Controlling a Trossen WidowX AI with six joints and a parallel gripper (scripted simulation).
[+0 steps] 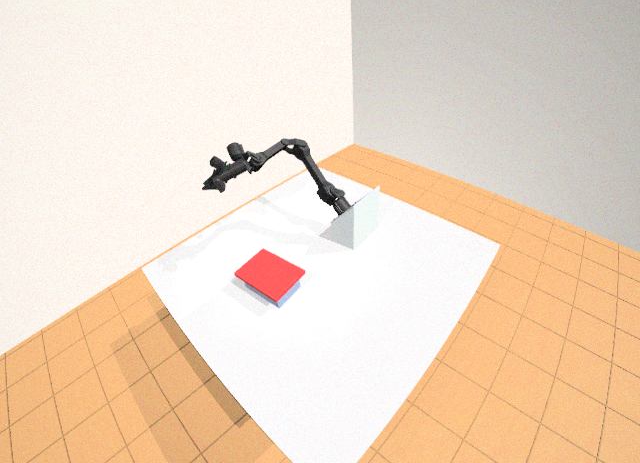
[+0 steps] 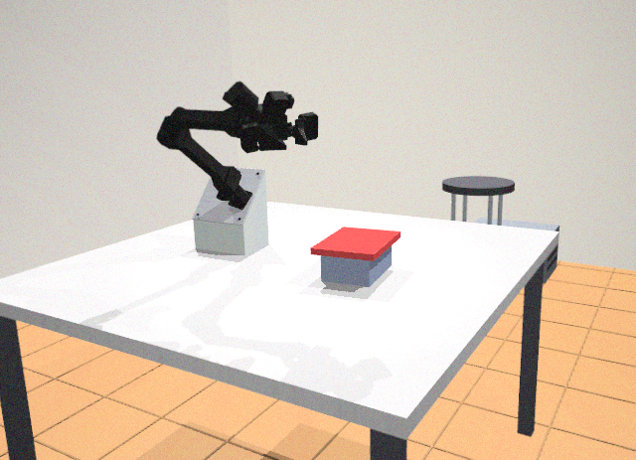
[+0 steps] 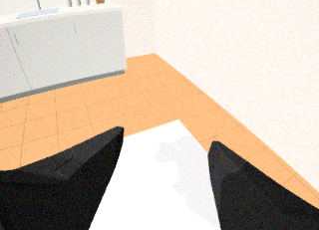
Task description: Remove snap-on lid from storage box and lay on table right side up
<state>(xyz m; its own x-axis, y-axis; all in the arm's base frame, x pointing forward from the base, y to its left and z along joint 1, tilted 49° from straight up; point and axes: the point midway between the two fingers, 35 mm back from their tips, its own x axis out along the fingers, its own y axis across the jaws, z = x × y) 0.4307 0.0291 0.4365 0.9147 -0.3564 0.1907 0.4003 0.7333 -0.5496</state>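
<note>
Now: gripper tip 32 cm to the right of the red lid, 31 cm above it and 6 cm past it. Also, from my gripper tip: pale blue storage box 35 cm below, 32 cm to the left, 6 cm behind.
</note>
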